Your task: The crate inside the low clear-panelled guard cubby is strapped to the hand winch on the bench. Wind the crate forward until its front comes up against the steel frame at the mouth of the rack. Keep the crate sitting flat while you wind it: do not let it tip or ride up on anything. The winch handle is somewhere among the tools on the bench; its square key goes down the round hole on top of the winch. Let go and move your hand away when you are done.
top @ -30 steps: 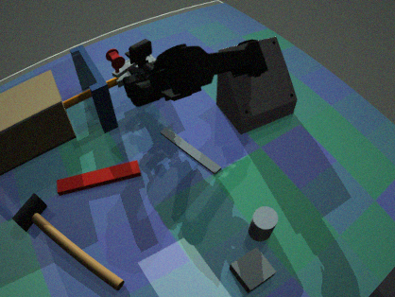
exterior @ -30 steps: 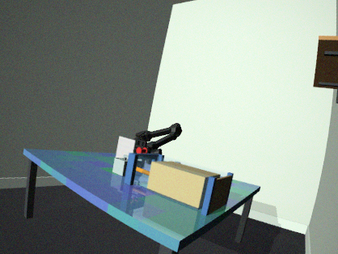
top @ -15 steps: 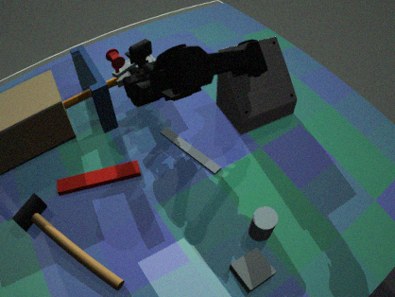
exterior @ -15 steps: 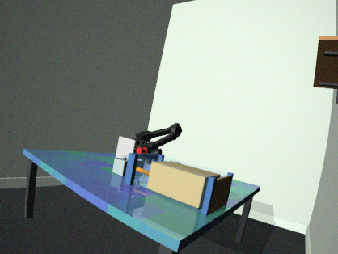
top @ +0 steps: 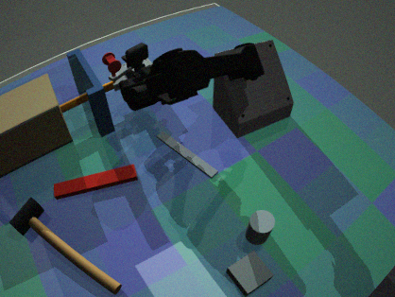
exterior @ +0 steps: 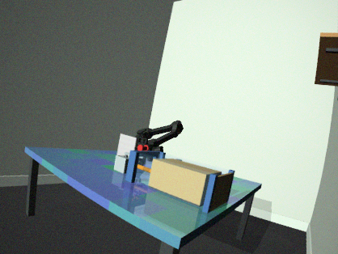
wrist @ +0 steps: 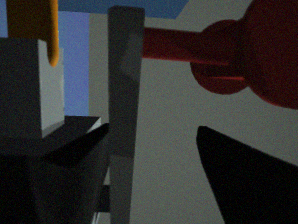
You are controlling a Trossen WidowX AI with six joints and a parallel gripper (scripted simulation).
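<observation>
Now: the red knob 4 cm ahead of my gripper tip, 3 cm to the left of it and 2 cm above it. Round my gripper tip: grey flat bar 30 cm to the left, 13 cm below, 5 cm behind; then crank handle 1 cm to the left, 1 cm below, 1 cm ahead; then grey winch 10 cm below, 6 cm behind, 3 cm to the right.
</observation>
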